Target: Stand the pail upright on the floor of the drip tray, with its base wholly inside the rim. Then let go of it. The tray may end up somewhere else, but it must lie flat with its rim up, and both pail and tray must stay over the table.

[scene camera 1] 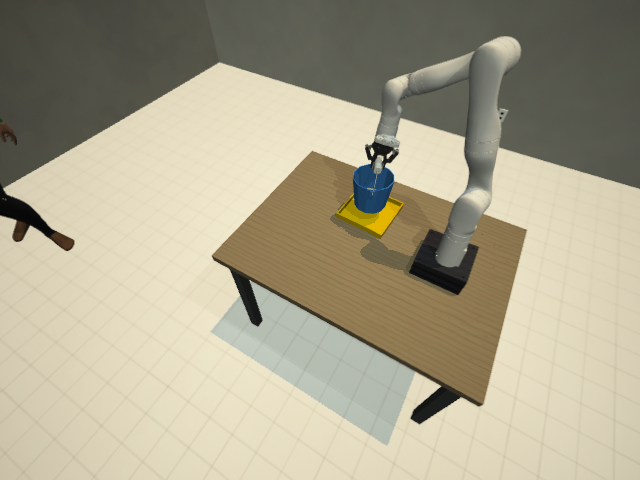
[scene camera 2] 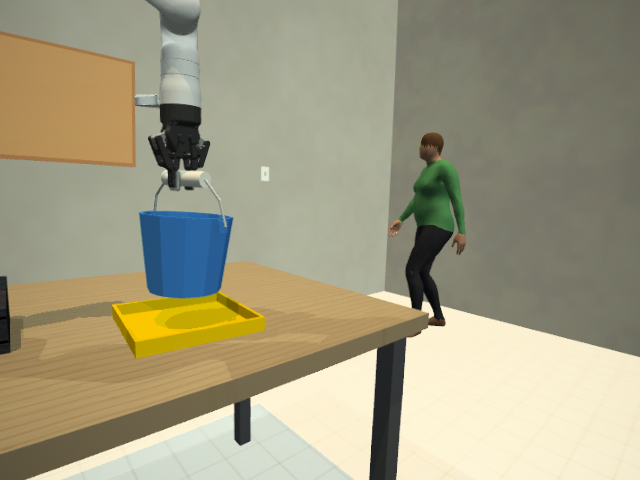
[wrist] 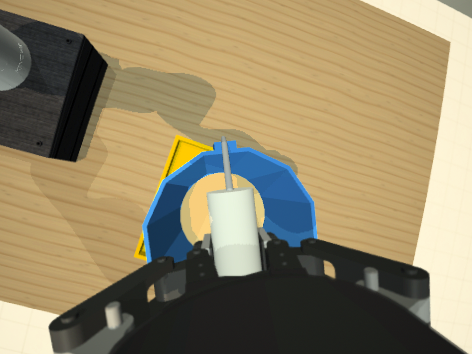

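The blue pail hangs upright by its wire bail from a white handle grip. My gripper is shut on this handle grip, above the pail's mouth. The yellow drip tray lies flat on the table, rim up. In scene camera 2 the pail's base is a little above the tray, with its shadow on the tray floor. In the wrist view the tray shows past the pail's upper left side; the pail hides most of it.
The wooden table bears the arm's black base block, to the right of the tray in scene camera 1. A person in green stands on the floor beyond the table.
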